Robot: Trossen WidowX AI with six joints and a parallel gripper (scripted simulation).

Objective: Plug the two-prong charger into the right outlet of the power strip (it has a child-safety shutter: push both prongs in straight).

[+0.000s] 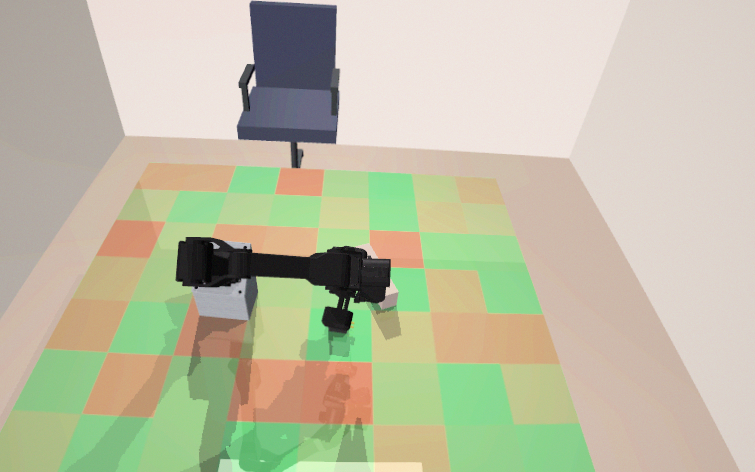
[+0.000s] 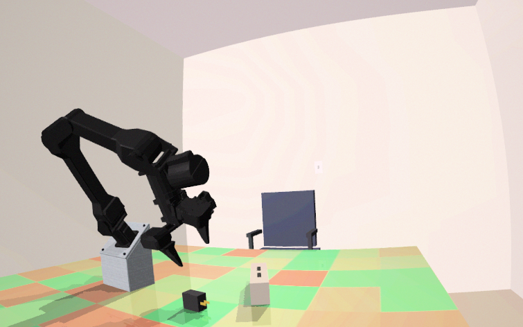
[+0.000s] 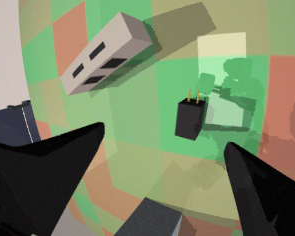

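Now: gripper tip 1 cm past the black two-prong charger, 1 cm to the right of it and 12 cm above it.
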